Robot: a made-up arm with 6 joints.
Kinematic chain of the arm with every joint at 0, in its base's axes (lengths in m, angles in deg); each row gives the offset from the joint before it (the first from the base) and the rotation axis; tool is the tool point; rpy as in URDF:
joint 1: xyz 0 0 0.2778 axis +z
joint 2: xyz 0 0 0 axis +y
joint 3: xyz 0.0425 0 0.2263 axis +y
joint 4: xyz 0.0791 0 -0.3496 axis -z
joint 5: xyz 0 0 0 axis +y
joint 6: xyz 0.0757 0 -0.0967 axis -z
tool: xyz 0 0 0 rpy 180 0 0
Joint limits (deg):
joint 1: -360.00..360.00
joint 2: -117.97..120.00
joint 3: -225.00..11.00
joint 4: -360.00..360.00
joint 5: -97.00..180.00
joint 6: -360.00..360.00
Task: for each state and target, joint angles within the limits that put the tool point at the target. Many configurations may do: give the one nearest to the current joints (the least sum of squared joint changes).
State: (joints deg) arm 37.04 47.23 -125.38 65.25 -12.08 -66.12
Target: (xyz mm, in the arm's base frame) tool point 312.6 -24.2 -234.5
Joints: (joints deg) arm 11.40 98.12 -94.97 71.57 -9.18 -66.12
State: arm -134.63 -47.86 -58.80 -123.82 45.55 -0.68
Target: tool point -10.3 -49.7 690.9
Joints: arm -127.92 -93.94 -42.94 -124.24 25.30 -0.68
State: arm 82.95 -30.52 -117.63 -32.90 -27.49 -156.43
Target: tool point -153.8 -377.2 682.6
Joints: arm 78.93 -66.65 -122.42 -43.21 -72.96 -156.43
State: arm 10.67 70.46 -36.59 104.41 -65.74 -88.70
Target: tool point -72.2 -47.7 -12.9
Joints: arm -18.38 91.56 -45.88 145.90 -43.15 -88.70
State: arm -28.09 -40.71 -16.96 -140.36 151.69 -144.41
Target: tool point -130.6 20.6 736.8
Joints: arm -35.02 -73.08 -63.31 -150.39 144.87 -144.41
